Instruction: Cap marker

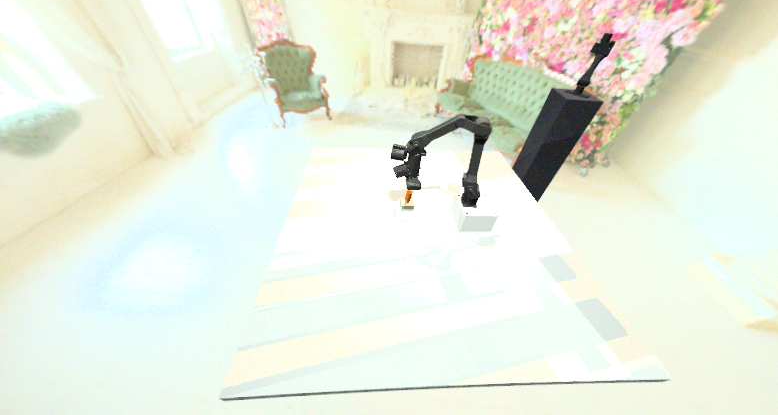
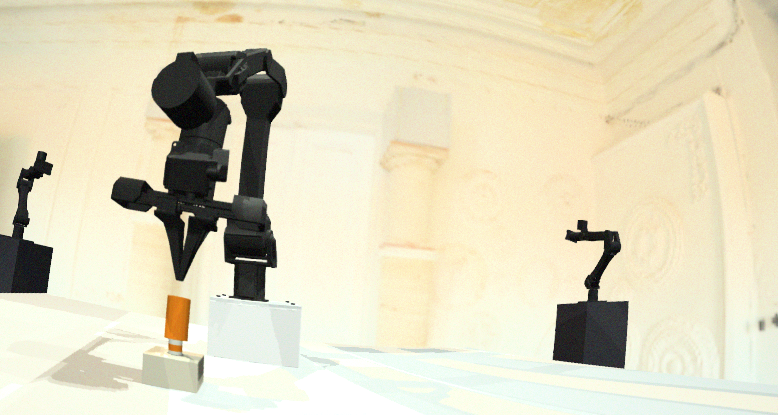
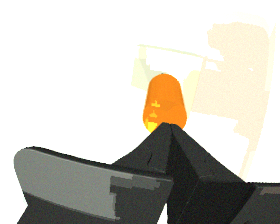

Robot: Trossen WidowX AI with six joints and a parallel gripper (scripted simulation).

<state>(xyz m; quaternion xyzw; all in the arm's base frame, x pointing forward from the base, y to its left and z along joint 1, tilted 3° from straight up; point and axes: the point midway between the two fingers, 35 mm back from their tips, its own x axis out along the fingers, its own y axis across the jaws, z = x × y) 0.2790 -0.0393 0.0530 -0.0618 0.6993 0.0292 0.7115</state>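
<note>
My gripper tip is now 40 mm above the orange cap. Also, from my gripper tip: beige holder block 100 mm below.
</note>
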